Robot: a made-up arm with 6 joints.
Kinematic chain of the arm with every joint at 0, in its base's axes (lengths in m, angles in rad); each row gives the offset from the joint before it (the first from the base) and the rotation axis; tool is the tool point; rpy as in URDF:
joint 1: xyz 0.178 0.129 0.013 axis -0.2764 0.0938 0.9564
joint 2: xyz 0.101 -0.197 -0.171 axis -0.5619 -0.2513 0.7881
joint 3: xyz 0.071 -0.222 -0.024 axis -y
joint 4: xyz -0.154 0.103 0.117 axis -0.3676 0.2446 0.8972
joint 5: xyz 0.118 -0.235 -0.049 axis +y
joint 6: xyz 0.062 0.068 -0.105 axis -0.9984 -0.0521 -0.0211
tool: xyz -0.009 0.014 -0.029 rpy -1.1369 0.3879 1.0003
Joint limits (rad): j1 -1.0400..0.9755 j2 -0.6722..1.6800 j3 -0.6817..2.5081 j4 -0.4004..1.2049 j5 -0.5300..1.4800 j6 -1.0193..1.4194
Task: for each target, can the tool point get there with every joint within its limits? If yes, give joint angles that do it. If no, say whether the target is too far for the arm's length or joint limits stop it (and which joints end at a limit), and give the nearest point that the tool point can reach.
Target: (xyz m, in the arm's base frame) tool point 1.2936 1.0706 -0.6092
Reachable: no: too far | nearest point 0.6731 0.3376 -0.1760 | short by 1.054 m
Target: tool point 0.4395 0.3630 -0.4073
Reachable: no: joint limits stop it (at a limit: joint 1, joint 2, joint 5) | nearest point 0.4239 0.2555 -0.2260 | short by 0.211 m
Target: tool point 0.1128 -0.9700 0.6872
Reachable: no: too far | nearest point 0.2238 -0.3235 0.0295 | short by 0.929 m
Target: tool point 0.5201 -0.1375 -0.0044
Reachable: yes | joints -0.0872 1.2794 2.2507 0.7708 1.1344 1.0655
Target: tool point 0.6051 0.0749 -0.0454
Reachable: yes | joints 0.4954 1.3733 1.7015 0.6891 1.2750 -0.5239
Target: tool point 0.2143 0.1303 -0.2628
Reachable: no: joint limits stop it (at a limit: joint 1, joint 2, joint 4, joint 5) | nearest point 0.3049 0.2083 -0.1616 | short by 0.157 m
